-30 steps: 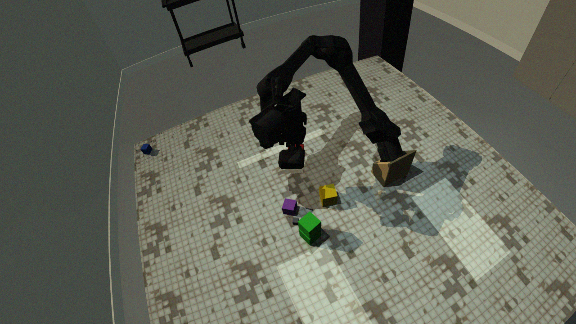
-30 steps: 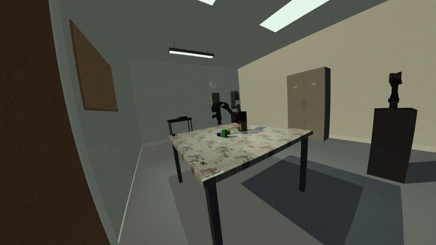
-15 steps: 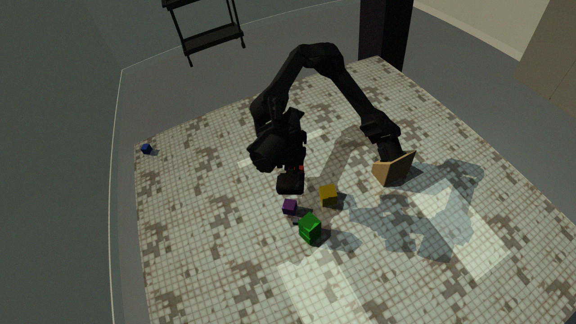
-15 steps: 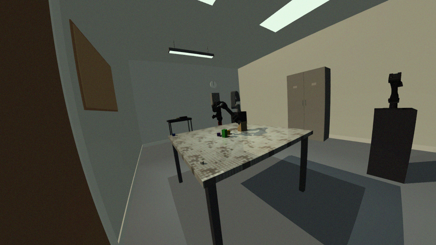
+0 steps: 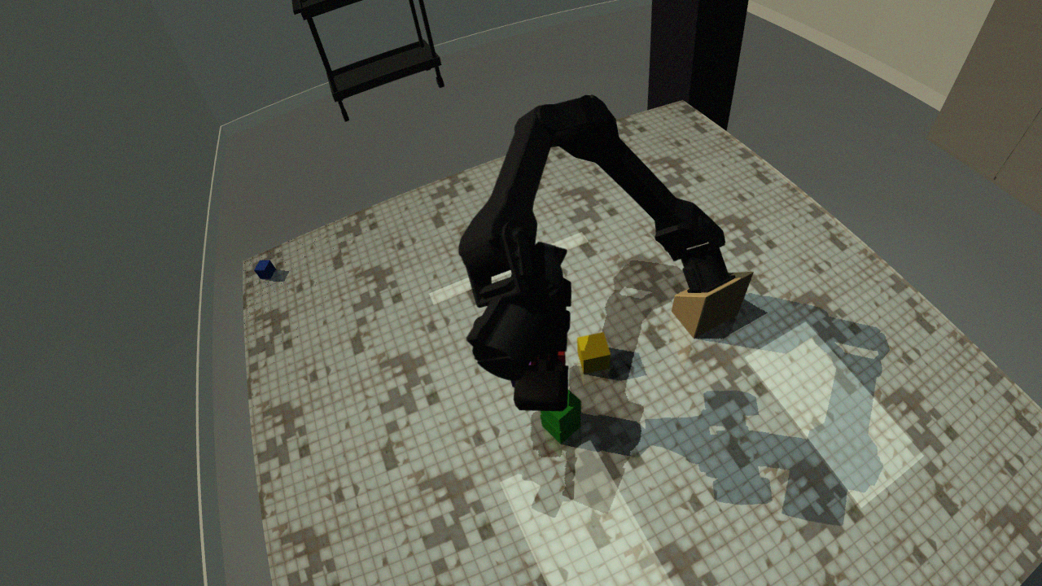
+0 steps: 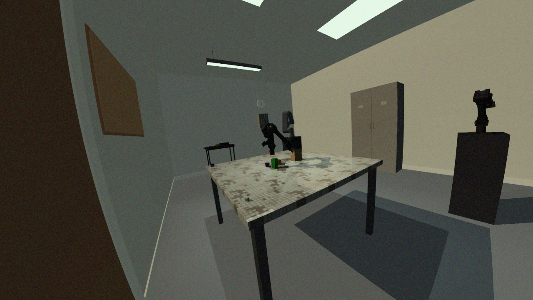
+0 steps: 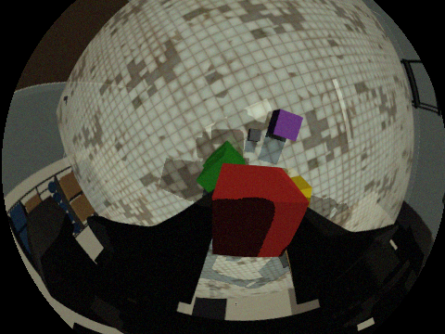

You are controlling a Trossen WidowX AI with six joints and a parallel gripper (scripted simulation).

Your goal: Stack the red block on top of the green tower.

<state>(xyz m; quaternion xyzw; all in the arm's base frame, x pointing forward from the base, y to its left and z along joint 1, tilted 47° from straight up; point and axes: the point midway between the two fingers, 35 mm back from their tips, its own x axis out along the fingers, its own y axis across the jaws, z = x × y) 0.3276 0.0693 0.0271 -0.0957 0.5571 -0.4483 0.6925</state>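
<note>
Right now the small grey block is 120 mm below my gripper tip, 30 mm to the right of it and 20 mm ahead of it. Also, from my gripper tip: purple block: 110 mm below, 80 mm to the right, 20 mm ahead; red block: 20 mm above; yellow block: 110 mm below, 100 mm behind, 50 mm to the right.
</note>
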